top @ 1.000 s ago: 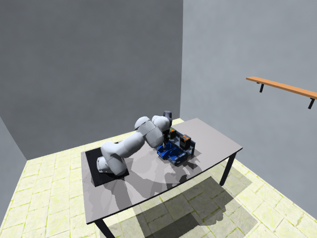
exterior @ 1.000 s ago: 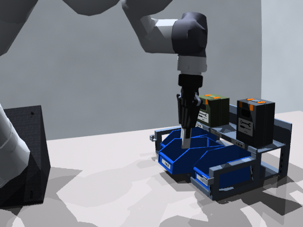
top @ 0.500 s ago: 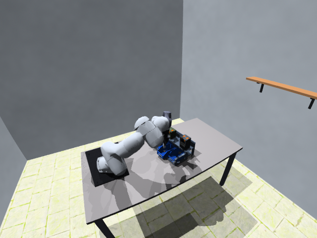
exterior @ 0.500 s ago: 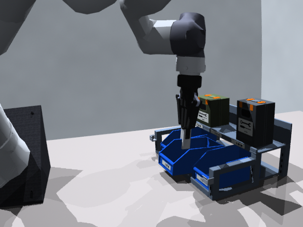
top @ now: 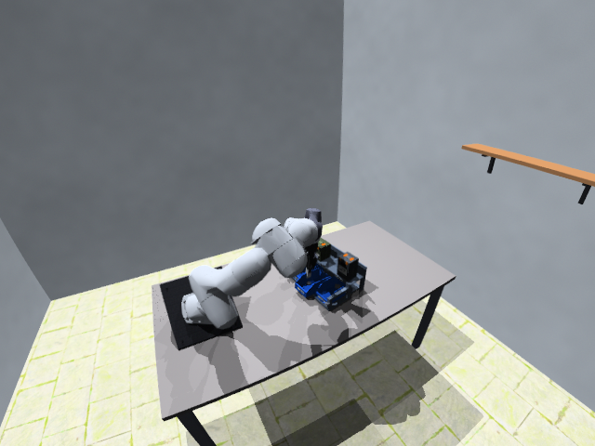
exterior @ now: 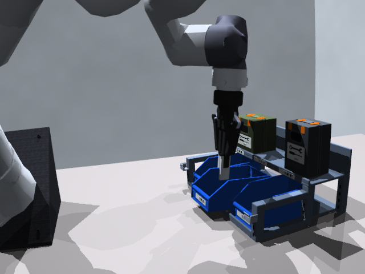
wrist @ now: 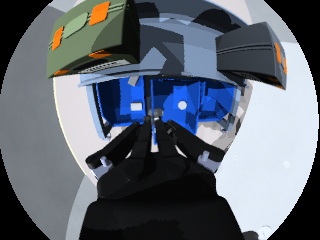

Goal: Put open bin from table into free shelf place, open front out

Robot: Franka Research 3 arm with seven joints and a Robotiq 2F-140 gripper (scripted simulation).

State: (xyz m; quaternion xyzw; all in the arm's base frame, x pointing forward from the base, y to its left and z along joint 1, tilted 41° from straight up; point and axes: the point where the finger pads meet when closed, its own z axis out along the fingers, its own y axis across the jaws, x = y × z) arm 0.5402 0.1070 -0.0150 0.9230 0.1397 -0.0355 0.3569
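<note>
The shelf floor lies 10 cm ahead of my hand, 9 cm below it and 2 cm to the right of it. From my hand the other things lie so: green case (12 cm ahead, 10 cm to the left, 6 cm above); black box (18 cm ahead, 12 cm to the right, 7 cm above).
</note>
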